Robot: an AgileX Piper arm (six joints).
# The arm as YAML. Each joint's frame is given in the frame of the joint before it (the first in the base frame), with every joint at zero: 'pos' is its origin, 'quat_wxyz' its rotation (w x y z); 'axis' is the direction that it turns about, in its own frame. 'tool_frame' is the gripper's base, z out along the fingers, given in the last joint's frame.
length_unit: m
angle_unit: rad
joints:
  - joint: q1
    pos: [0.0, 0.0, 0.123]
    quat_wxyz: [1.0, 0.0, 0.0, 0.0]
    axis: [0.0, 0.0, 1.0]
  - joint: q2
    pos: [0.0, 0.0, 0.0]
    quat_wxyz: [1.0, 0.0, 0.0, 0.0]
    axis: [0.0, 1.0, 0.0]
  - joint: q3
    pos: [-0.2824, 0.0, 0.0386]
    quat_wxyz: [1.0, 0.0, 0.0, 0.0]
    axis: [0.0, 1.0, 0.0]
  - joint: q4
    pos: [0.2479, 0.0, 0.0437]
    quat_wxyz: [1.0, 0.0, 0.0, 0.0]
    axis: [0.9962, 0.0, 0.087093]
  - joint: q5
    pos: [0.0, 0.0, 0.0]
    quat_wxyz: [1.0, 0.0, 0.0, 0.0]
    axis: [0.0, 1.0, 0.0]
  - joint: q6
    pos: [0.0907, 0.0, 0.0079]
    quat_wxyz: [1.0, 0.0, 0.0, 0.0]
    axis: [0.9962, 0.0, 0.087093]
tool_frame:
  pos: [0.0, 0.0, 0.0]
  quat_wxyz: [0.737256, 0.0, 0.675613, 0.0]
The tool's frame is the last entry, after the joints.
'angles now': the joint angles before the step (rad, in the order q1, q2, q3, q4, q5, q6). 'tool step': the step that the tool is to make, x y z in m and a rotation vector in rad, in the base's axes. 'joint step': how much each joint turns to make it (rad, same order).
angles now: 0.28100 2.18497 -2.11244 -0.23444 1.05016 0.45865
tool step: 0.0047 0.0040 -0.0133 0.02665 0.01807 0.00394
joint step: 0.00003 0.02777 -0.00048 0.03064 -0.01775 -0.00003
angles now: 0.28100 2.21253 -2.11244 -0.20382 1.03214 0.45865
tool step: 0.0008 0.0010 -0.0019 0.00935 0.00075 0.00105
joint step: -0.00004 0.00399 0.00016 0.00918 -0.00615 -0.00001
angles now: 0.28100 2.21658 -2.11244 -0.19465 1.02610 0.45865
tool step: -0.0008 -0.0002 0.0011 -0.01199 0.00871 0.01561
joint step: 0.00005 -0.00024 -0.00553 0.00171 0.01416 -0.02154
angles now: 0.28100 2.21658 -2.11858 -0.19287 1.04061 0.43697
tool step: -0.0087 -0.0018 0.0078 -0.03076 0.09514 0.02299
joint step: -0.00004 -0.00019 -0.04713 0.02161 0.14069 -0.05504
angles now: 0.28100 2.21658 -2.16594 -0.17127 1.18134 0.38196
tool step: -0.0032 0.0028 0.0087 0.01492 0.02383 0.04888
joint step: 0.00009 0.00013 -0.03900 0.04487 0.04995 -0.05947
